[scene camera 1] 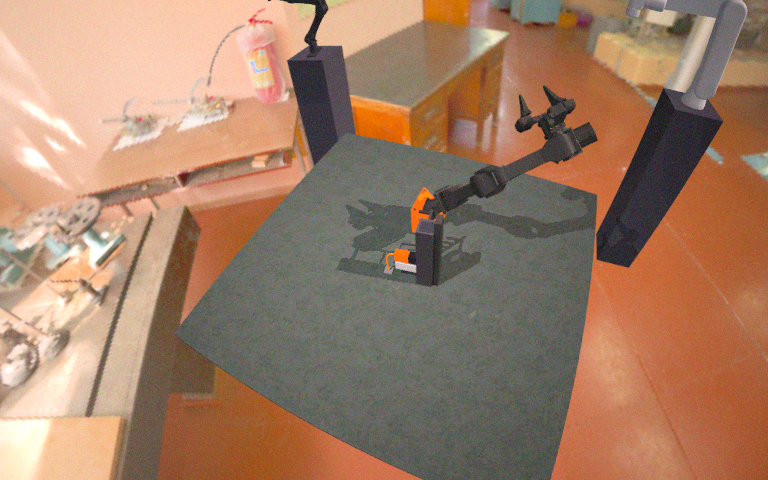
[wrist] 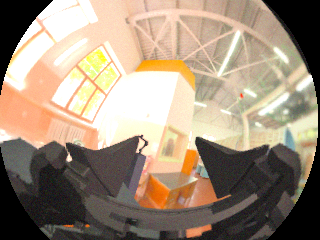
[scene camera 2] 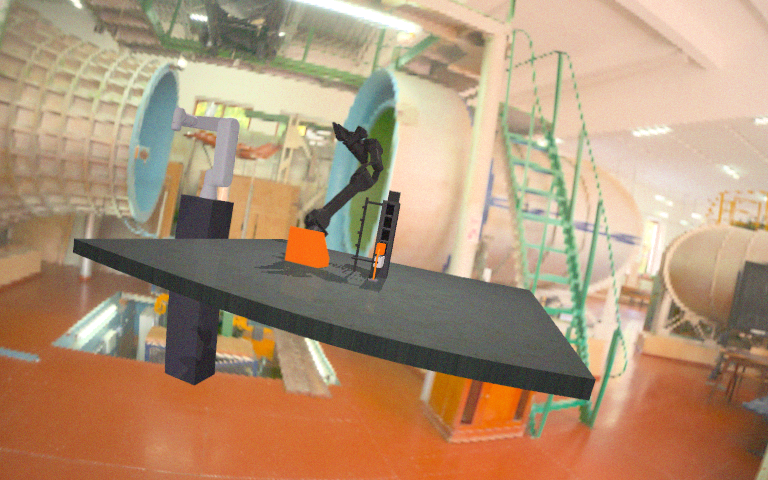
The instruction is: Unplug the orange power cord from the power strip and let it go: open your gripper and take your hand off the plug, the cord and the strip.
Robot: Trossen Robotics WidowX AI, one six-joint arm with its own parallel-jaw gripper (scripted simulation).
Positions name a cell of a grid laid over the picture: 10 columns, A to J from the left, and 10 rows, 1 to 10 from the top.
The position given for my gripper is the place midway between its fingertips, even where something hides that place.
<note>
My gripper (scene camera 1: G2) is open, holding nothing.
My gripper shows as well in the wrist view (wrist: F6).
</note>
